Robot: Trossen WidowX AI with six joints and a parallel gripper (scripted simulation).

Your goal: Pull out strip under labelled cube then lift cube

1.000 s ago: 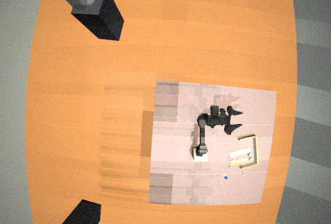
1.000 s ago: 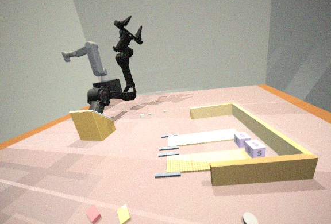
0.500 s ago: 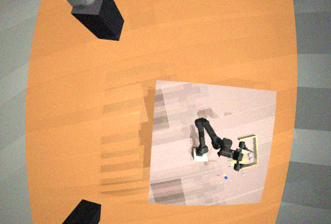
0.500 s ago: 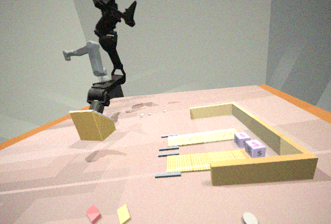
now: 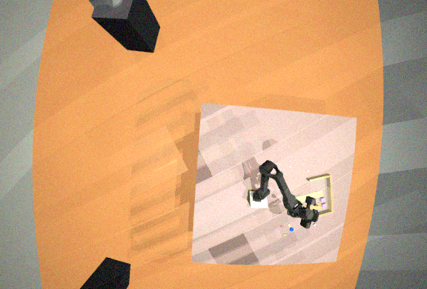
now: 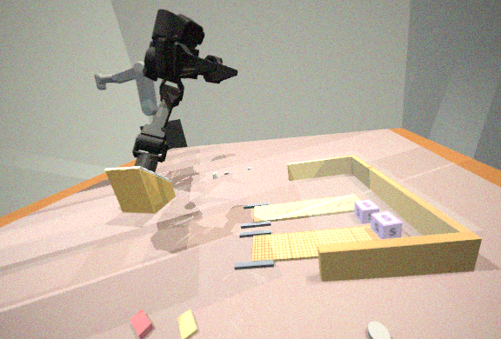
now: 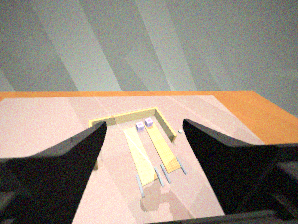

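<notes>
Right now the pink chip is 4 cm behind my gripper tip, 28 cm to the right of it and 31 cm below it. From my gripper tip the other things lie so: blue disc 5 cm ahead, 30 cm to the right, 31 cm below.
</notes>
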